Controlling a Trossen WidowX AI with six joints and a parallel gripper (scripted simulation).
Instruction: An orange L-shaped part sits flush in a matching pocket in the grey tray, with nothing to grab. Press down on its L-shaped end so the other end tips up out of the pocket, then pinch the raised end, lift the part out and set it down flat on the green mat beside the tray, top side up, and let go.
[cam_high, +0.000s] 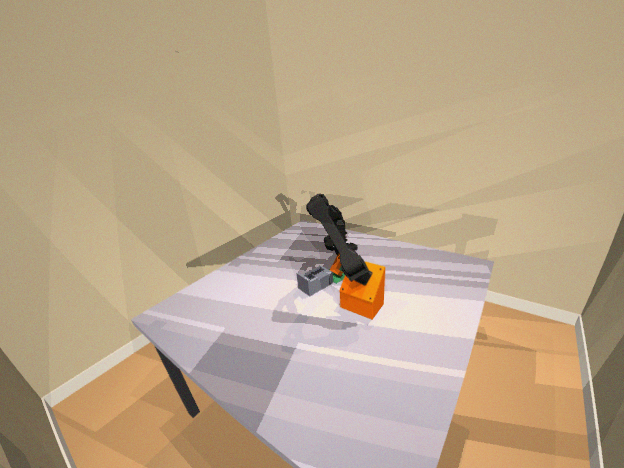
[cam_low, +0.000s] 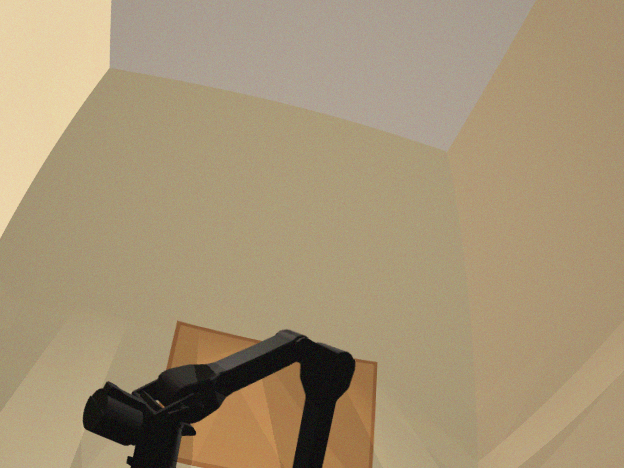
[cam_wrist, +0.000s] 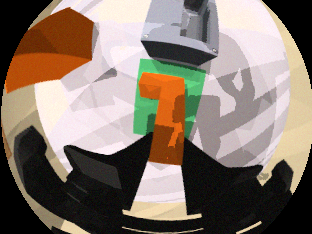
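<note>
The orange L-shaped part lies 10 mm behind my gripper tip, 30 mm to the left of it and 30 mm below it. The rest, counted from my gripper tip: green mat: 20 mm to the left, 90 mm below.
</note>
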